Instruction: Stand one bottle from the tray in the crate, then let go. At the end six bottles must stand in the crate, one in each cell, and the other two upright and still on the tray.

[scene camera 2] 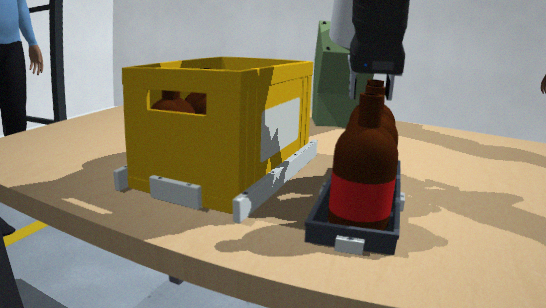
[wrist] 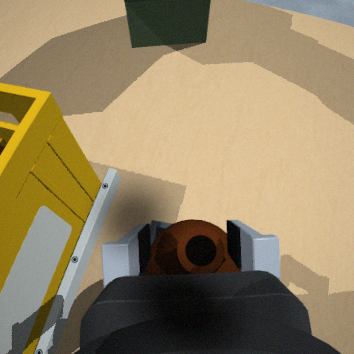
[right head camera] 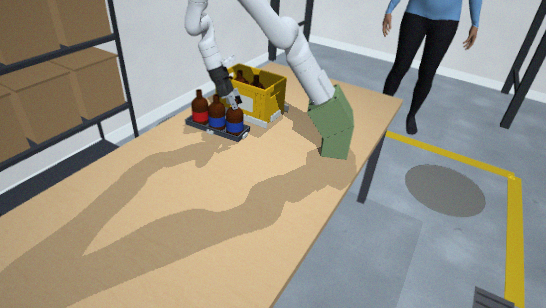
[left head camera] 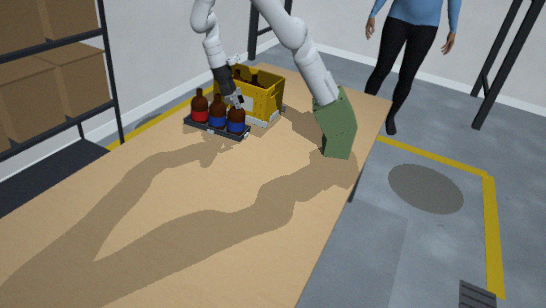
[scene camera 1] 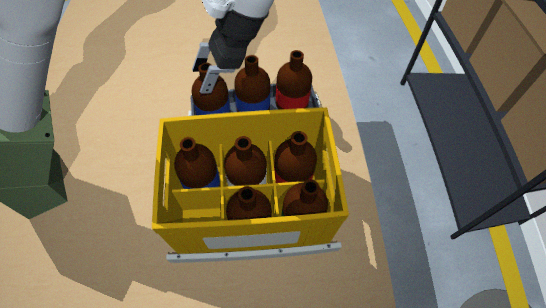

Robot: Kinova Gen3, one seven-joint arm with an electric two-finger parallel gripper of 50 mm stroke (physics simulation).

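Places are measured from the arm's base along level axes (x ahead, y left, z up), in millimetres.
Where they show: gripper, fingertip midpoint: [wrist: 188, 237] [right head camera: 238, 106] [left head camera: 240, 105] [scene camera 1: 201, 80]; arm's base, origin of the base link: [scene camera 2: 348, 36] [right head camera: 323, 97] [left head camera: 327, 98] [scene camera 1: 15, 112].
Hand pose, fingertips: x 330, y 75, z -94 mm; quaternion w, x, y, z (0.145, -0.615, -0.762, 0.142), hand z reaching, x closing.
Note:
Each offset is from my fingertips to the top centre of the thing. "pt": to the spot under its first point. Level surfaces: height alone.
The yellow crate {213 mm right, 56 mm ahead, 42 mm up} [left head camera: 259, 102] [right head camera: 261, 104] [scene camera 1: 245, 224] [scene camera 2: 185, 145] [wrist: 50, 165] holds several brown bottles; its near left cell {pt 205 mm right, 44 mm back, 109 mm down} [scene camera 1: 196, 206] in scene camera 1 is empty. The dark tray {8 mm left, 101 mm ahead, 107 mm down} [left head camera: 216, 131] [scene camera 2: 320, 239] carries three upright bottles: a red-labelled one {9 mm left, 187 mm ahead, 27 mm up} [left head camera: 199, 107] [scene camera 1: 294, 82] [scene camera 2: 365, 165], a blue-labelled one {10 mm left, 99 mm ahead, 27 mm up} [left head camera: 217, 112] [scene camera 1: 252, 87] in the middle, and a blue-labelled end bottle {7 mm left, 12 mm ahead, 27 mm up} [left head camera: 236, 120] [right head camera: 234, 121] [scene camera 1: 210, 95] [wrist: 195, 230] nearest the green base. My gripper [scene camera 1: 204, 71] [scene camera 2: 372, 90] [wrist: 188, 237] is open, its fingers on either side of the end bottle's neck.
White strips [scene camera 1: 252, 252] [scene camera 2: 275, 180] edge the crate's foot. The arm's green base [left head camera: 335, 125] [scene camera 1: 30, 170] stands beside the crate on the wooden table {133 mm down} [left head camera: 165, 200]. A shelf with cardboard boxes [left head camera: 30, 95] and a person [left head camera: 407, 45] are beyond the table.

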